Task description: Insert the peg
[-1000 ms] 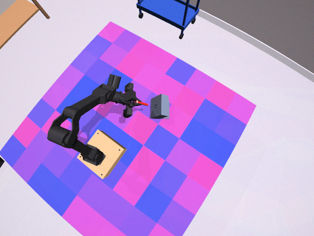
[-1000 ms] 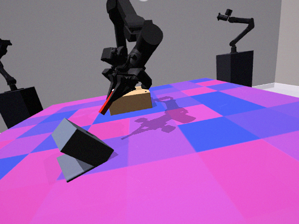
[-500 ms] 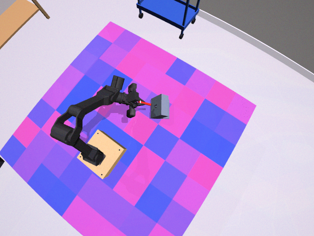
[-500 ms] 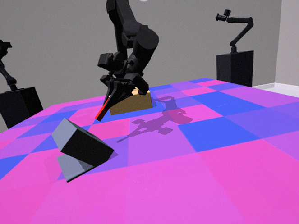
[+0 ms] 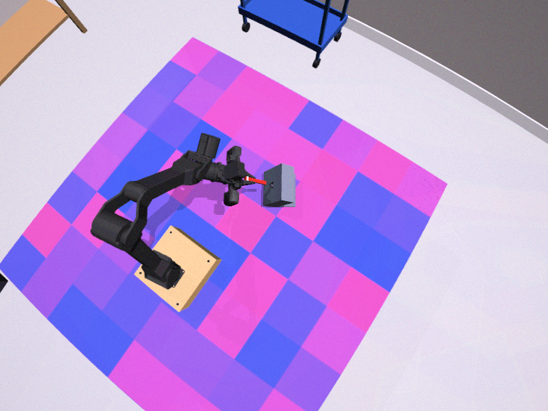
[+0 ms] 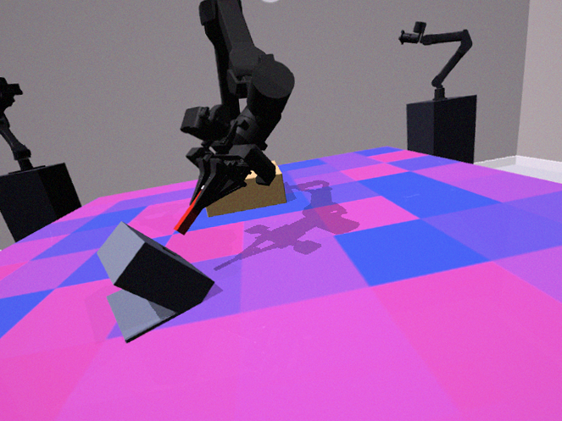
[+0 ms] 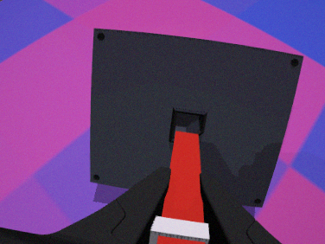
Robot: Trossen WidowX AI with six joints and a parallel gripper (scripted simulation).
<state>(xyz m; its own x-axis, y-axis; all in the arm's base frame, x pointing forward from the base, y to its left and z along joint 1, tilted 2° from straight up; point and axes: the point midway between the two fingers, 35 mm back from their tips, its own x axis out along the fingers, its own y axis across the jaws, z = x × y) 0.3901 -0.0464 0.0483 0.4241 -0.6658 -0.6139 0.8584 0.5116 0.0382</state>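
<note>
Now: the sloped panel 40 mm ahead of my gripper tip, 70 mm to the right of it and 60 mm below it. From my gripper tip the other things lie so: red peg 10 mm behind, 10 mm to the left, 10 mm above.
</note>
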